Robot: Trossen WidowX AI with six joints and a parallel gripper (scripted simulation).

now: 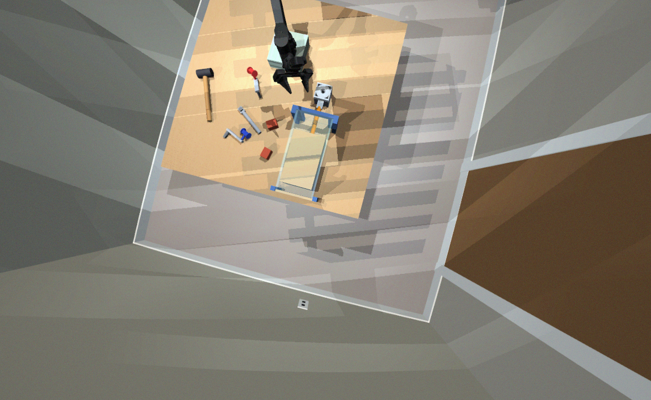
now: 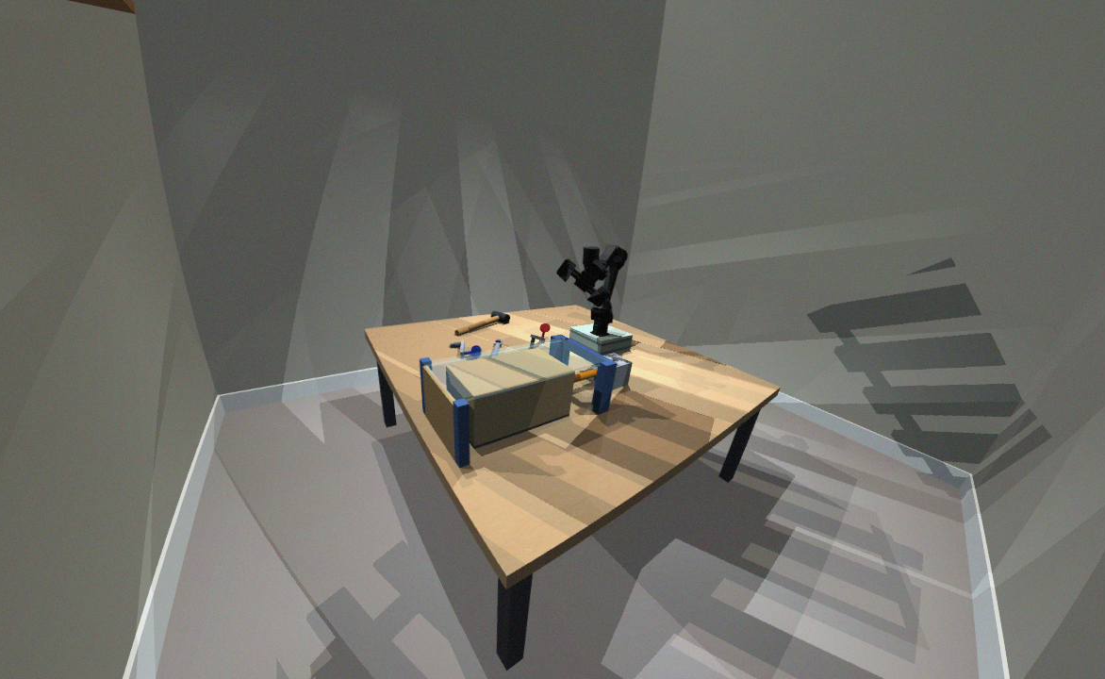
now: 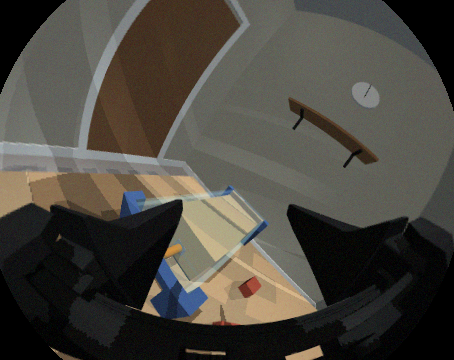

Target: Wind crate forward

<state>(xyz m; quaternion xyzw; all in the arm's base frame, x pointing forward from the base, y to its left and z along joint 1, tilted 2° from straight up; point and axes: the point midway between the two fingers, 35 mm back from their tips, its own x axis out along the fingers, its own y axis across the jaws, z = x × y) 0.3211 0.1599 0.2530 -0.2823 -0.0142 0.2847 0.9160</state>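
Right now the winch handle is 16 cm behind my gripper tip, 35 cm to the right of it and 30 cm below it. Round my gripper tip: orange strap (9 cm behind, 7 cm to the left, 27 cm below); then clear-panelled cubby (25 cm ahead, 6 cm to the left, 22 cm below); then blue steel frame (7 cm to the left, 23 cm below).
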